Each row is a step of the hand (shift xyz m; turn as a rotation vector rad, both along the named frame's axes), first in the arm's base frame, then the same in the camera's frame.
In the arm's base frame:
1: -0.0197 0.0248 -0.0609 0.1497 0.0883 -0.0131
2: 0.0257 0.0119 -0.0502 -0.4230 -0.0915 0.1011
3: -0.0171 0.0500 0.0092 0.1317 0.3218 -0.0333
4: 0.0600 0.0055 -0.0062 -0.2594 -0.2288 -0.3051
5: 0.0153 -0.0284 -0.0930 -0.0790 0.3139 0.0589
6: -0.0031 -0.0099 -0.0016 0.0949 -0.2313 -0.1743
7: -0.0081 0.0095 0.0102 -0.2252 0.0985 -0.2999
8: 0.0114 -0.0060 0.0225 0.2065 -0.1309 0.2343
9: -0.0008 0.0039 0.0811 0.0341 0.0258 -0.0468
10: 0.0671 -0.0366 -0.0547 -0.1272 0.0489 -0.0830
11: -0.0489 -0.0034 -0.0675 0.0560 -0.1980 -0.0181
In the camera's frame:
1: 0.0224 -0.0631 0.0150 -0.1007 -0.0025 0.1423
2: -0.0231 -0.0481 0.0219 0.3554 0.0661 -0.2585
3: 0.0369 0.0061 0.0384 0.0097 -0.0315 0.3477
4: -0.0527 -0.0010 0.0298 0.1127 -0.3196 -0.3128
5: -0.0342 -0.0904 -0.0188 0.2062 0.0419 0.2529
6: -0.0014 -0.0016 -0.0103 -0.1974 -0.1580 -0.1702
7: 0.0122 0.0091 0.0052 0.2167 -0.3216 -0.0006
8: -0.0107 0.0236 -0.0010 -0.2192 0.2556 -0.0361
9: 0.0099 0.0806 0.0025 -0.0247 -0.0444 0.0379
10: -0.0810 -0.0474 -0.0052 0.1277 -0.0954 -0.0072
11: 0.0366 -0.0714 -0.0227 -0.1339 -0.0069 -0.1572

